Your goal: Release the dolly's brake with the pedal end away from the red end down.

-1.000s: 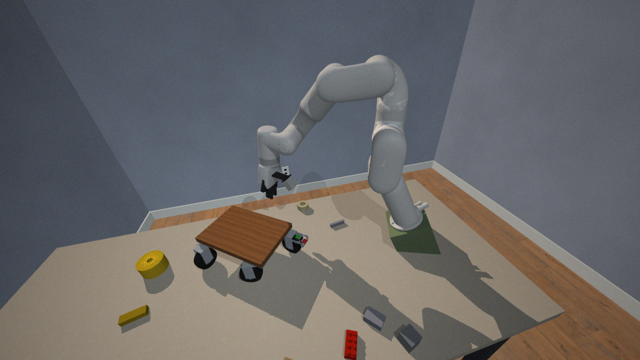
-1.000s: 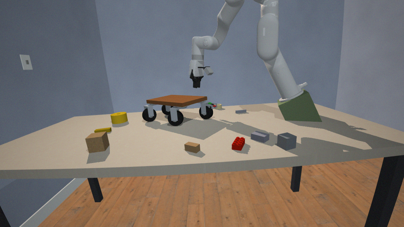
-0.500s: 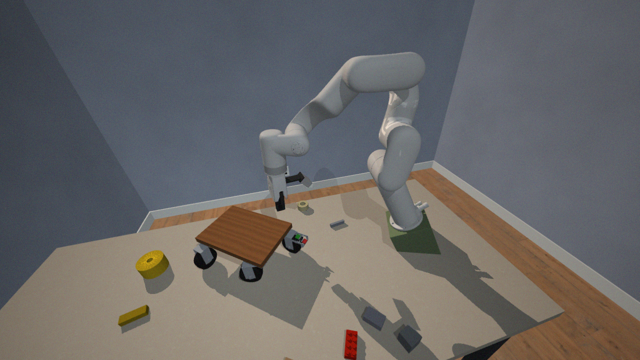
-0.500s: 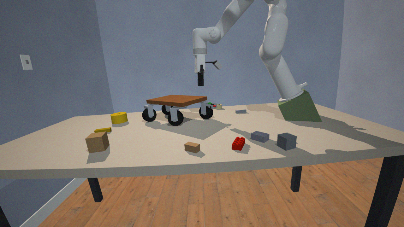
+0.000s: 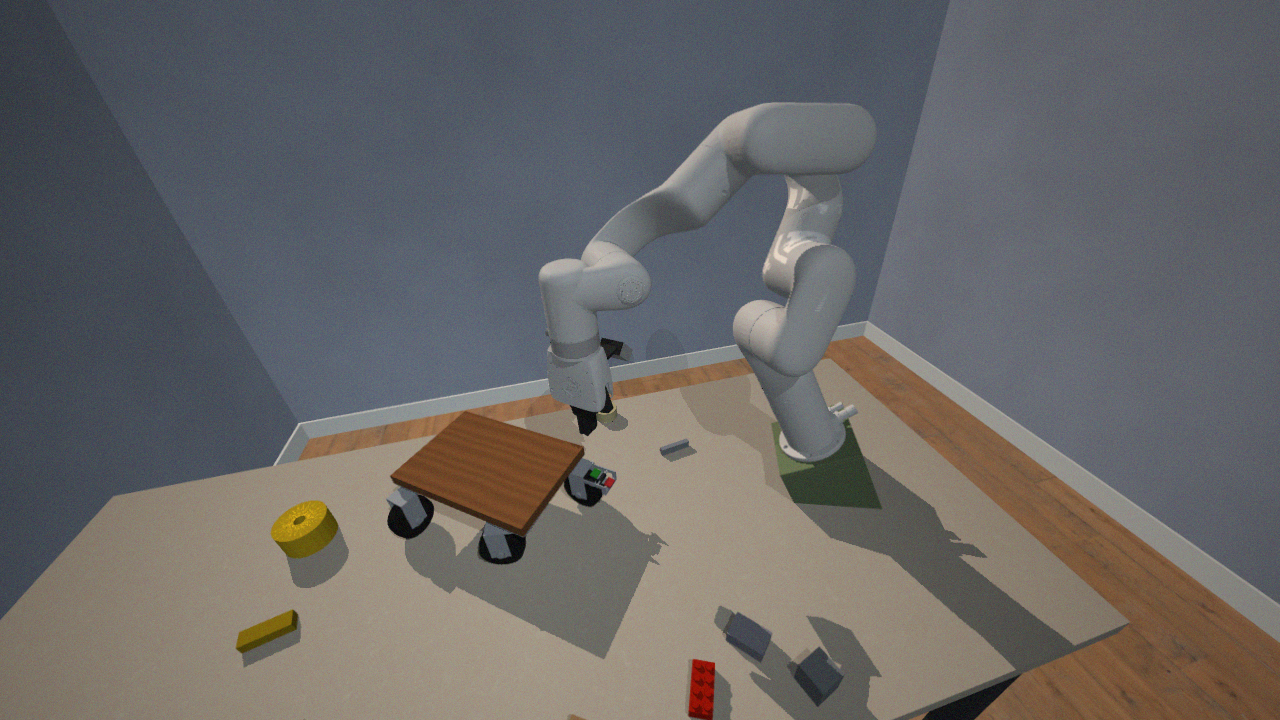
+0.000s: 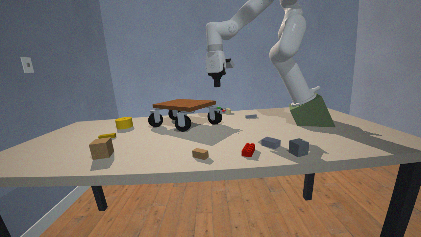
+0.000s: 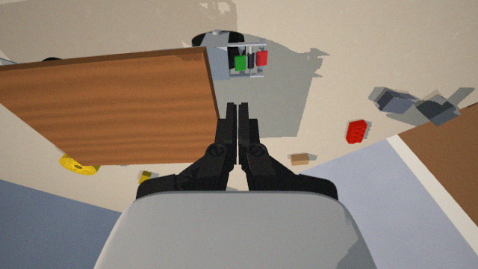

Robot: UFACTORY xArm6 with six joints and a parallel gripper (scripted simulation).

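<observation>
My gripper is now 10 mm past the brake pedal, 10 mm to the right of it and 140 mm above it. Round my hand: grey bar (190 mm behind, 110 mm to the right, 210 mm below); then red brick (100 mm behind, 360 mm to the left, 210 mm below); then yellow cylinder (570 mm ahead, 50 mm to the right, 200 mm below).
</observation>
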